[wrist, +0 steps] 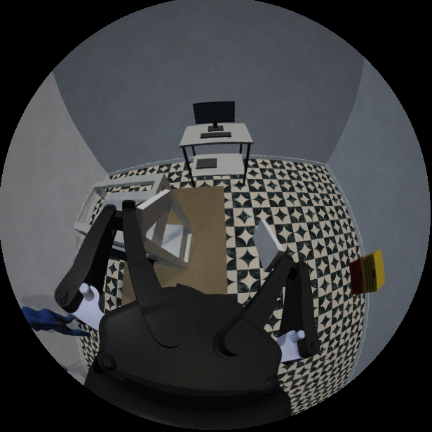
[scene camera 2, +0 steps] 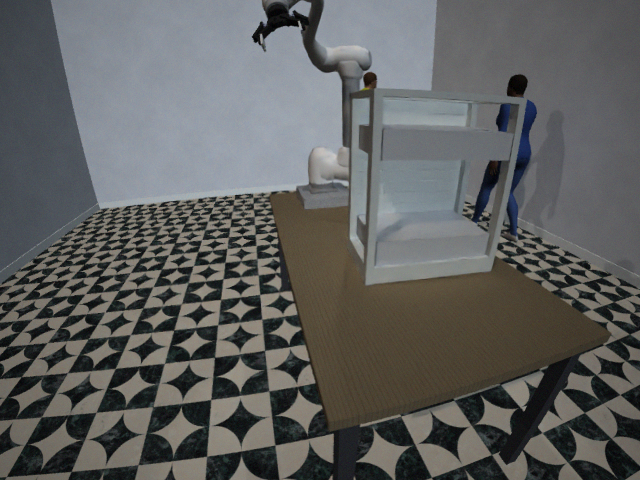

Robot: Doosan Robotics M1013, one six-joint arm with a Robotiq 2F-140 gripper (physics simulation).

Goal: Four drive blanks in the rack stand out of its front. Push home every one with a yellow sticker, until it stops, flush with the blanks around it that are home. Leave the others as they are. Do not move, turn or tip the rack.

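Labels:
Both my gripper and a rack are visible in scene camera 2 and in the wrist view. For the rack, (scene camera 2: 396, 224) and (wrist: 163, 243) are the same spot. For my gripper, (wrist: 278, 273) and (scene camera 2: 264, 29) are likewise the same spot.

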